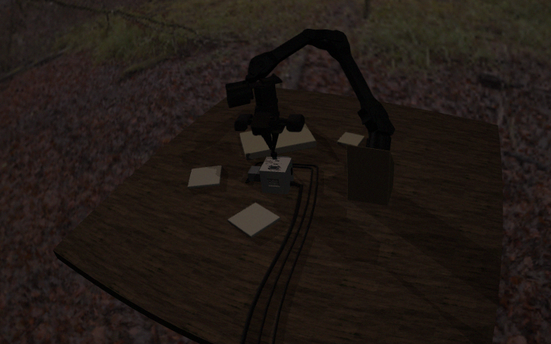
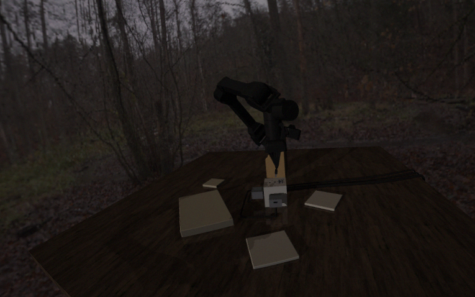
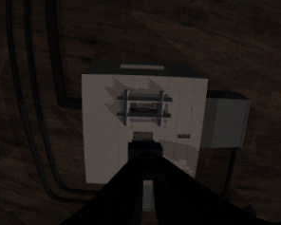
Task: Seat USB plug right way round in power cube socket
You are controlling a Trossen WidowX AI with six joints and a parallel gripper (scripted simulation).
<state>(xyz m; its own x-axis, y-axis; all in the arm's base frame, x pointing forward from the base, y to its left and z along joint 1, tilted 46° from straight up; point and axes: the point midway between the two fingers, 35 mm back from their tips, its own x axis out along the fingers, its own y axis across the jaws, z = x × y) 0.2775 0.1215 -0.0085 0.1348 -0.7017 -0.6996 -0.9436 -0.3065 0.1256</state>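
The USB socket is 1 cm to the left of my gripper tip and 6 cm below it. The rest, counted from my gripper tip: dark USB plug 1 cm below; thick slab 15 cm ahead, 23 cm to the right, 12 cm below; flat pale tile 25 cm ahead, 5 cm to the left, 13 cm below.
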